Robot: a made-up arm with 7 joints.
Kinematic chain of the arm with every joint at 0, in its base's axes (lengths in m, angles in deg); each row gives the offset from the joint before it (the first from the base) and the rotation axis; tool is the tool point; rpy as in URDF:
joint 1: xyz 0 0 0.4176 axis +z
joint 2: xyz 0 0 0 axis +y
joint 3: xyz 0 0 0.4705 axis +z
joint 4: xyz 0.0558 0 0 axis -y
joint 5: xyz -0.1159 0 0.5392 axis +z
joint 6: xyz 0 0 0 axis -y
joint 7: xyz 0.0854 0 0 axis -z
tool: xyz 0 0 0 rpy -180 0 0
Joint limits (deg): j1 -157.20..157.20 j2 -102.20..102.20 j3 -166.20..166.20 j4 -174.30..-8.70 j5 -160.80..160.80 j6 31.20..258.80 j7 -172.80..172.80
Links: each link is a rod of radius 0.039 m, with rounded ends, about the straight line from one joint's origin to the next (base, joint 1, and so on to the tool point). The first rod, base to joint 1, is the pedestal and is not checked.
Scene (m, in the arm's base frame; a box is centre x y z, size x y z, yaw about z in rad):
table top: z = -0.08
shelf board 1: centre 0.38 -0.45 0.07 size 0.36 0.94 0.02 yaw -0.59
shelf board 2: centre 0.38 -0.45 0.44 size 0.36 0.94 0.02 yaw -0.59
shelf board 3: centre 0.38 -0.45 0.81 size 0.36 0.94 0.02 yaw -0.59
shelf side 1: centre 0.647 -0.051 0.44 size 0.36 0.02 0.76 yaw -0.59
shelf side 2: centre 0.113 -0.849 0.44 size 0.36 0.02 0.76 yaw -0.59
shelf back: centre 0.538 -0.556 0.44 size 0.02 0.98 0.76 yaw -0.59
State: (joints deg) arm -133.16 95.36 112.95 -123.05 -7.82 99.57 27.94
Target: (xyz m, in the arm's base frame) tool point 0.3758 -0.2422 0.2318
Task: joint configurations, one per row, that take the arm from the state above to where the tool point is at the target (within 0.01 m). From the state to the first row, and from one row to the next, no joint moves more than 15 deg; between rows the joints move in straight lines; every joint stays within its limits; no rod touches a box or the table.
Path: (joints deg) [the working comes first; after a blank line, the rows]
Joints at the target: -125.49 96.43 67.17 -148.84 -7.18 94.88 27.94
Straight joint move there: touches shelf board 2.

1: -130.13 97.07 117.01 -135.86 -3.54 90.88 18.33
2: -127.11 98.78 121.08 -148.68 0.75 82.19 8.71
3: -124.08 100.49 125.14 -161.49 5.03 73.50 -0.90
4: -121.05 102.20 129.21 -174.30 9.31 64.81 -10.52
5: -125.03 98.20 114.61 -172.84 6.02 69.95 -2.82
6: -129.01 94.21 100.00 -171.39 2.72 75.09 4.87
7: -132.99 90.21 85.40 -169.93 -0.57 80.22 12.56
8: -136.97 86.21 70.80 -168.48 -3.86 85.36 20.25
9: -140.95 82.22 56.20 -167.02 -7.16 90.50 27.94
10: -133.22 89.32 61.69 -157.93 -7.17 92.69 27.94
11: -125.49 96.43 67.17 -148.84 -7.18 94.88 27.94

